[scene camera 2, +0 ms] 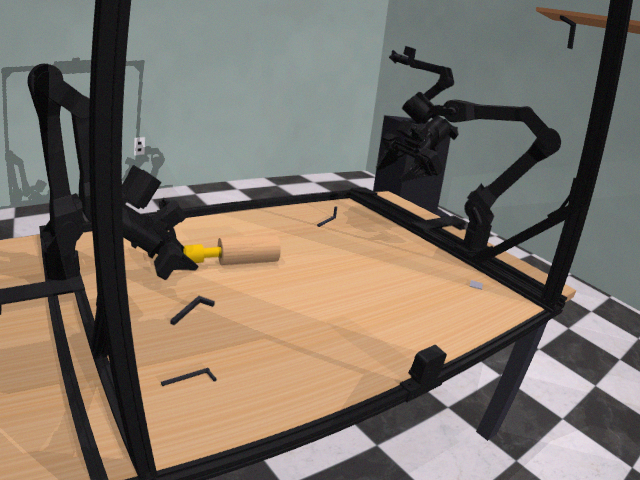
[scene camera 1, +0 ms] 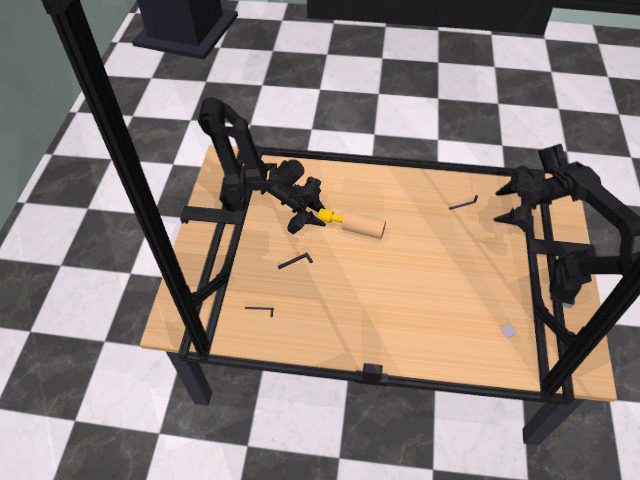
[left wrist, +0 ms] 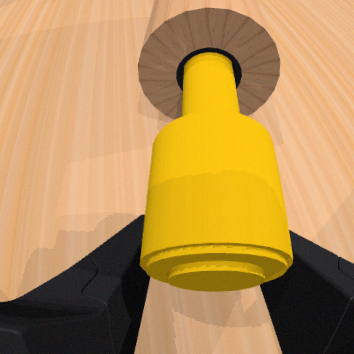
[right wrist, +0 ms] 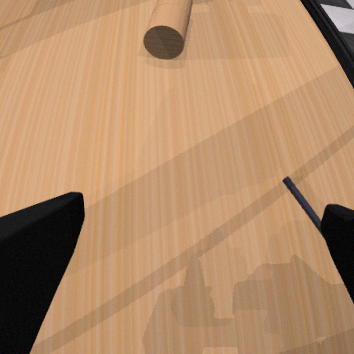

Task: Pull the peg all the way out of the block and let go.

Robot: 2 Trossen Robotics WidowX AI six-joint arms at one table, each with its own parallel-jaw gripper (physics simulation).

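Frame: origin at the left arm's base, x ahead, y left, z up, level; metres.
Seen in the pictures: left gripper, fingertip midpoint: [scene camera 2: 195,264] [scene camera 1: 327,220] [left wrist: 202,227]; right gripper, fingertip midpoint: [scene camera 2: 388,174] [scene camera 1: 494,207] [right wrist: 207,211]; left arm's base, link origin: [scene camera 2: 62,275] [scene camera 1: 234,205]; right arm's base, link origin: [scene camera 2: 475,245] [scene camera 1: 562,292].
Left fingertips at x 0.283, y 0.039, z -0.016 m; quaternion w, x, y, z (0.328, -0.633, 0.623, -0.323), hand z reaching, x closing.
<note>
Pixels of each thing's middle, then the offset from my left fingertips to it. "*": a spot on its surface instead.
- yellow peg, body centre: [left wrist: 209,99] [scene camera 2: 213,252] [scene camera 1: 339,219] 0.024 m up, 0.039 m ahead, 0.001 m right
- round wooden block, body centre: [left wrist: 203,13] [right wrist: 169,19] [scene camera 2: 248,249] [scene camera 1: 363,225] 0.024 m up, 0.113 m ahead, 0.002 m right
- small grey square, surface spot: [scene camera 2: 475,284] [scene camera 1: 507,330] * 0.001 m down, 0.564 m ahead, 0.211 m right
The yellow peg [scene camera 1: 326,215] [scene camera 2: 194,253] [left wrist: 215,190] has a thick head and a thinner shaft. Its shaft enters the dark-rimmed hole in the end of the round wooden block [scene camera 1: 363,225] [scene camera 2: 249,250] [left wrist: 155,65] [right wrist: 164,42]. How deep the shaft goes is hidden. The block lies on its side at or just above the table. My left gripper [scene camera 1: 324,216] [scene camera 2: 190,256] [left wrist: 202,227] is shut on the peg's head, one finger on each side. My right gripper [scene camera 1: 496,206] [right wrist: 207,211] is open and empty, well to the right of the block, which shows its closed far end in the right wrist view.
Dark L-shaped keys lie on the table: one [scene camera 1: 294,259] [scene camera 2: 186,310] in front of the left gripper, one [scene camera 1: 259,308] [scene camera 2: 185,377] nearer the front, one [scene camera 1: 463,204] [scene camera 2: 326,220] [right wrist: 303,202] near the right gripper. A small grey square [scene camera 1: 508,331] [scene camera 2: 475,284] lies front right.
</note>
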